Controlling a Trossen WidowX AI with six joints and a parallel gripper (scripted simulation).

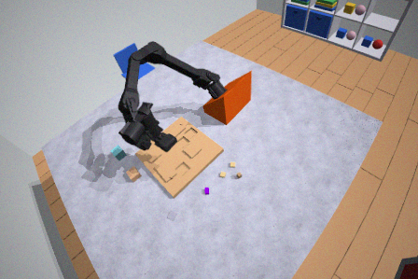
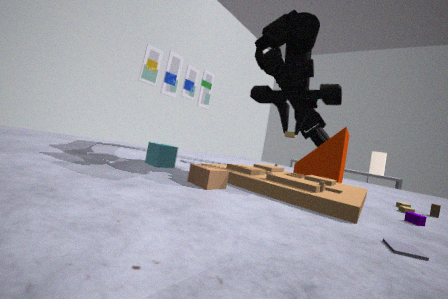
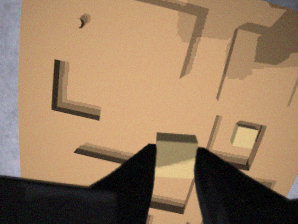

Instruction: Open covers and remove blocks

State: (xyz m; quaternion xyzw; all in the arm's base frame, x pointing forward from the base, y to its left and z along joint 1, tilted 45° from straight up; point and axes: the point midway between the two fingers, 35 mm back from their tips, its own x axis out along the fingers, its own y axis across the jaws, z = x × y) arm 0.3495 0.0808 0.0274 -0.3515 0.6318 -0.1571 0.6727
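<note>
The tan puzzle board lies 40 mm behind my gripper tip, 20 mm to the right of it and 100 mm below it. From my gripper tip the other things lie so: cyan block 180 mm ahead, 190 mm to the right, 90 mm below; small brown block 170 mm behind, 270 mm to the left, 100 mm below; purple block 30 mm behind, 230 mm to the left, 110 mm below.
</note>
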